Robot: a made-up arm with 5 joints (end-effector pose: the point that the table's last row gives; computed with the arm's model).
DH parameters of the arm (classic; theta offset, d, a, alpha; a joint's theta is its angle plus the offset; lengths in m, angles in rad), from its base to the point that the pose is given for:
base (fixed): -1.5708 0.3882 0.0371 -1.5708
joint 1: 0 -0.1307 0.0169 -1.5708
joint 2: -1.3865 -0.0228 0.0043 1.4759
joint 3: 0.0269 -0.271 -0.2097 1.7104
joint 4: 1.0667 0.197 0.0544 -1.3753
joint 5: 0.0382 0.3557 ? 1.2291
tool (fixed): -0.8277 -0.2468 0 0
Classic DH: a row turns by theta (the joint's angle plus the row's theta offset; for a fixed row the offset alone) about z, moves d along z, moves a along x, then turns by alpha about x.
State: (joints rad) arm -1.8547 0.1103 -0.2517 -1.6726 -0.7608
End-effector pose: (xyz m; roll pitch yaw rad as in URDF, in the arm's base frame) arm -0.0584 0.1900 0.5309 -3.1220 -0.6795 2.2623
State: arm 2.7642 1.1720 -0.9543 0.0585 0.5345
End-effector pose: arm -0.4255 -0.1701 0.7972 1.9056 0.7998 0.5695
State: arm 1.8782 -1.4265 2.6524 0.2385 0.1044
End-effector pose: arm 0.1442 -0.3679 0.6868 0.6681 0.3921 2.3633
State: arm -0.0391 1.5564 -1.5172 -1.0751 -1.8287
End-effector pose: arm -0.1296 0.2993 0.5007 3.0653 0.3086 2.5792
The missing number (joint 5, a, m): 0.0243
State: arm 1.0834 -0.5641 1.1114 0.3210 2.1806
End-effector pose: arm 0.1188 -0.7469 0.4153 -0.3980 0.8792 2.2875
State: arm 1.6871 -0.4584 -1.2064 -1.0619 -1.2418
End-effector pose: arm -0.3024 -0.2024 0.2981 1.5140 1.3427 -2.3599
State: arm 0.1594 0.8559 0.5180 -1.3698 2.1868
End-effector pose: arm -0.1435 -0.1185 0.8957 3.0483 0.4483 2.5037
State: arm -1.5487 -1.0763 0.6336 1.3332 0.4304
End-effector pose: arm 0.0613 0.2662 0.9644 1.8488 0.5649 -3.0253
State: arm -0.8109 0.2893 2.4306 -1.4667 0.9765
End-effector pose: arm 0.1233 -0.0849 0.4912 -2.2657 -0.4980 3.0296
